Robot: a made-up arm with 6 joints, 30 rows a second.
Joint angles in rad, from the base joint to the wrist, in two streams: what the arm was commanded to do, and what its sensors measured. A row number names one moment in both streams.
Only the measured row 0 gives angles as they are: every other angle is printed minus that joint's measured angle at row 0.
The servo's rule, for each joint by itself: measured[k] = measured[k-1] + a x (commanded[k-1-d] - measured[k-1]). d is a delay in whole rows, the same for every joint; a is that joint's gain. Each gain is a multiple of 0.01, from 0.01 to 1. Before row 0 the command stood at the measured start. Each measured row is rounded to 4 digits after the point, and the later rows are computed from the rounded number. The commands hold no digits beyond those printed.
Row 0, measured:
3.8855, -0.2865, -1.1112, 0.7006, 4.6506, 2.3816
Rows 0 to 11, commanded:
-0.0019, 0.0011, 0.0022, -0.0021, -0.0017, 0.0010
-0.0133, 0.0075, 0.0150, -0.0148, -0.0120, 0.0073
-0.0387, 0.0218, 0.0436, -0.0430, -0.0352, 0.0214
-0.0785, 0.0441, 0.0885, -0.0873, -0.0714, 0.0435
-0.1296, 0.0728, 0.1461, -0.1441, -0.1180, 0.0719
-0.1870, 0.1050, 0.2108, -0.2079, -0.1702, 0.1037
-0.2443, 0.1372, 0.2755, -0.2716, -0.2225, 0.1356
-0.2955, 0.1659, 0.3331, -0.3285, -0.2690, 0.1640
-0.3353, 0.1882, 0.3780, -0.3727, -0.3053, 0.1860
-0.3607, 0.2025, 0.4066, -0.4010, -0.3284, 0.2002
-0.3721, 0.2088, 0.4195, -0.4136, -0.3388, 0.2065
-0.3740, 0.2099, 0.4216, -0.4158, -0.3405, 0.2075
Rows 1 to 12, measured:
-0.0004, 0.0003, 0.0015, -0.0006, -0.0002, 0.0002
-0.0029, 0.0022, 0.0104, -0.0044, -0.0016, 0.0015
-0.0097, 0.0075, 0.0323, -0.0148, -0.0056, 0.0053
-0.0228, 0.0174, 0.0694, -0.0344, -0.0135, 0.0126
-0.0431, 0.0324, 0.1200, -0.0640, -0.0260, 0.0239
-0.0704, 0.0520, 0.1799, -0.1029, -0.0433, 0.0391
-0.1034, 0.0750, 0.2430, -0.1484, -0.0648, 0.0574
-0.1399, 0.0995, 0.3025, -0.1970, -0.0893, 0.0777
-0.1770, 0.1234, 0.3523, -0.2444, -0.1152, 0.0983
-0.2119, 0.1448, 0.3881, -0.2867, -0.1408, 0.1177
-0.2423, 0.1621, 0.4088, -0.3210, -0.1646, 0.1346
-0.2673, 0.1750, 0.4172, -0.3466, -0.1857, 0.1485
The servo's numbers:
d 0
a 0.19 0.27 0.66 0.27 0.12 0.19

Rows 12 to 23, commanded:
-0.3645, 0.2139, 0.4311, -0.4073, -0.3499, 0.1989
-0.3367, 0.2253, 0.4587, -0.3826, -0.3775, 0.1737
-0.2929, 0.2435, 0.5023, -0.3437, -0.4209, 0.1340
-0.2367, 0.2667, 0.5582, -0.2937, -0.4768, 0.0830
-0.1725, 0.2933, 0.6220, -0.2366, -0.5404, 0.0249
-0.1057, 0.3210, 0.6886, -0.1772, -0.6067, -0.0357
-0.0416, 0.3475, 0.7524, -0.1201, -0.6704, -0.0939
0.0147, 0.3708, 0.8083, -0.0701, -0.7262, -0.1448
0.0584, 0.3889, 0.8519, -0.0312, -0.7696, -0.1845
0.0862, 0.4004, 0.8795, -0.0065, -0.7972, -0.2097
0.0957, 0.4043, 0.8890, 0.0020, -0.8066, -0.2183
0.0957, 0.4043, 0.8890, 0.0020, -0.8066, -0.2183
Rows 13 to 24, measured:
-0.2858, 0.1855, 0.4264, -0.3630, -0.2054, 0.1581
-0.2955, 0.1962, 0.4477, -0.3683, -0.2261, 0.1611
-0.2950, 0.2090, 0.4837, -0.3617, -0.2495, 0.1560
-0.2839, 0.2246, 0.5329, -0.3433, -0.2768, 0.1421
-0.2627, 0.2431, 0.5917, -0.3145, -0.3084, 0.1198
-0.2329, 0.2641, 0.6557, -0.2774, -0.3442, 0.0903
-0.1966, 0.2866, 0.7195, -0.2349, -0.3833, 0.0553
-0.1565, 0.3093, 0.7781, -0.1904, -0.4244, 0.0173
-0.1157, 0.3308, 0.8268, -0.1474, -0.4658, -0.0210
-0.0773, 0.3496, 0.8616, -0.1094, -0.5056, -0.0569
-0.0444, 0.3644, 0.8797, -0.0793, -0.5417, -0.0876
-0.0178, 0.3752, 0.8858, -0.0573, -0.5735, -0.1124

